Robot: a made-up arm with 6 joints.
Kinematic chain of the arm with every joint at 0, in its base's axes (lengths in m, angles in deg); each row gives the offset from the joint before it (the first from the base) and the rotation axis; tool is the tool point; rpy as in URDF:
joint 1: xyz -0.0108 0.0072 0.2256 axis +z
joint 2: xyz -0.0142 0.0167 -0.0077 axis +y
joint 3: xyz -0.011 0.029 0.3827 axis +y
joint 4: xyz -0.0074 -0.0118 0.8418 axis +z
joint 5: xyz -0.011 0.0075 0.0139 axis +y
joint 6: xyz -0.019 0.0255 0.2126 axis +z
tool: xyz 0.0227 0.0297 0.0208 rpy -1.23 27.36 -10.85
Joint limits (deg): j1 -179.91..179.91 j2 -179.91..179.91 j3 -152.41..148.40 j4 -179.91..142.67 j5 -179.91..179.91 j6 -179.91..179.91
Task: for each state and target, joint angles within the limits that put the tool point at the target. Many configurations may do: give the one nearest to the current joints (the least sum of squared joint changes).
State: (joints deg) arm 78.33 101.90 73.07 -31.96 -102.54 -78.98
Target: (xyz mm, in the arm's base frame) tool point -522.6 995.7 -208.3
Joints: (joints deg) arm 107.84 83.99 52.40 -33.85 -94.83 -78.04
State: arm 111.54 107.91 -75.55 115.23 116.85 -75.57
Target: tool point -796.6 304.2 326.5
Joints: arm 147.16 140.04 -77.30 111.94 128.74 -75.38
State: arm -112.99 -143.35 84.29 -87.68 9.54 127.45
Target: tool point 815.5 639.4 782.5
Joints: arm -137.97 -128.74 85.55 -86.98 4.72 127.33
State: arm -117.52 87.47 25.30 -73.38 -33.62 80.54
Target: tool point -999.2 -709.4 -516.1
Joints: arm -151.71 104.97 21.23 -73.52 -15.65 79.24
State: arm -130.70 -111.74 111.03 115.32 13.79 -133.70
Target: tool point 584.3 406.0 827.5
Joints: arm -137.78 -149.43 122.98 114.24 24.75 -131.82
